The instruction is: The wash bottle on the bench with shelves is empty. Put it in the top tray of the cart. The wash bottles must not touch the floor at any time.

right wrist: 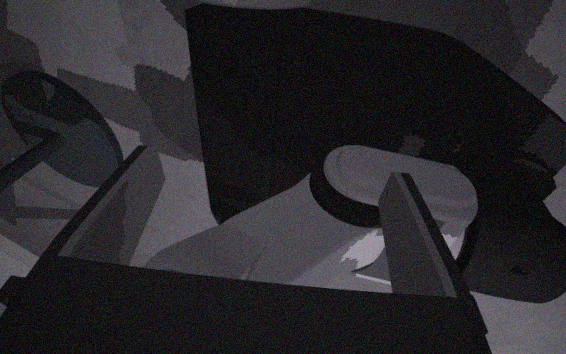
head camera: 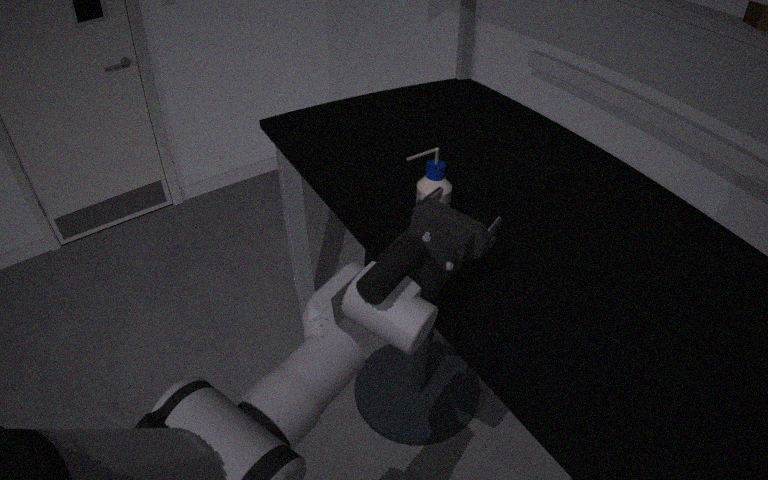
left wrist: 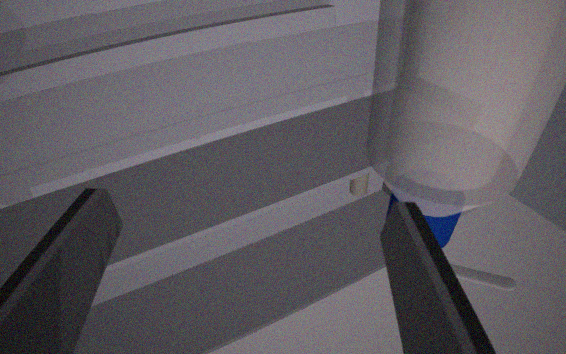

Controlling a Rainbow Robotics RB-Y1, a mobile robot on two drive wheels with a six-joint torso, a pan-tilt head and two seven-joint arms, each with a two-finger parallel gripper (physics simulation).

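Places are measured from the robot's base along level axes (x ahead, y left, z up), in centimetres.
Pixels of known places: left gripper, fingertip midpoint: (head camera: 469, 206) (left wrist: 250, 213); right gripper, fingertip midpoint: (right wrist: 272, 174).
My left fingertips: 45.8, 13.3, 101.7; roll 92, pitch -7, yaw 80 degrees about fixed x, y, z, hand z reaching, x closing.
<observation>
Behind a point stands the place of what it marks, as x, y, z.
A wash bottle (head camera: 433, 185) {47.6, 20.1, 102.8} (left wrist: 465, 100) {46.7, 19.7, 97.7} with a white body, blue cap and thin bent spout stands upright on the black bench top (head camera: 566, 226) {62.9, -4.3, 91.5}. Its lower part is hidden behind the left gripper in the head view. My left gripper (head camera: 467, 208) {45.8, 13.3, 101.8} (left wrist: 250, 213) {45.8, 13.3, 101.8} is open and empty, above the bench top. In the left wrist view the bottle is outside the finger gap, at the far right, and the right-hand finger overlaps its cap. My right gripper (right wrist: 272, 174) {-14.7, -23.7, 49.4} is open and empty, over parts of the robot's own body. The cart does not show.
A round dark stool seat (head camera: 396, 396) (right wrist: 90, 155) is beside the bench, below my left forearm. A door (head camera: 73, 124) {90.6, 223.6, 68.5} is in the wall at the far left. A wall with a horizontal rail (head camera: 651, 113) {95.1, -21.1, 109.1} runs behind the bench. A brown box (head camera: 757, 15) {71.1, -29.2, 139.3} shows at the top right.
</observation>
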